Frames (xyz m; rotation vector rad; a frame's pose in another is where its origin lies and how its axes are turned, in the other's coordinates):
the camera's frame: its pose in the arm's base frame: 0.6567 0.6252 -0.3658 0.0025 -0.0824 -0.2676
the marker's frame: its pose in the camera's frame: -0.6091 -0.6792 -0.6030 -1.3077 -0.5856 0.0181
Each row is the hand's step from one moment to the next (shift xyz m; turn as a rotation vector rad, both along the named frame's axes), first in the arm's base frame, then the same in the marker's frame.
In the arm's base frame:
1: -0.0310 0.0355 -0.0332 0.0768 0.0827 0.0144
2: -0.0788 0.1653 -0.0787 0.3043 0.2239 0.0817
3: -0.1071 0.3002 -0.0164 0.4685 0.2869 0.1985
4: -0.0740 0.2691 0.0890 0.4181 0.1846 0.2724
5: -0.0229 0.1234 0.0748 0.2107 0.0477 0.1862
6: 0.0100 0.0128 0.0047 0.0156 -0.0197 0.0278
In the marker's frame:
1: -0.0392 0.0217 0.0362 0.0824 0.0367 0.0693
2: -0.0895 0.0640 0.1662 0.3278 0.1048 0.1760
3: -0.0719 0.0213 0.3102 0.5329 0.0870 0.2229
4: 0.0034 -0.0620 0.2863 0.5130 -0.0188 0.1400
5: 0.0271 -0.0533 0.1333 0.2769 -0.0606 0.0319
6: 0.0123 0.0027 0.0113 0.0247 -0.0210 -0.0187

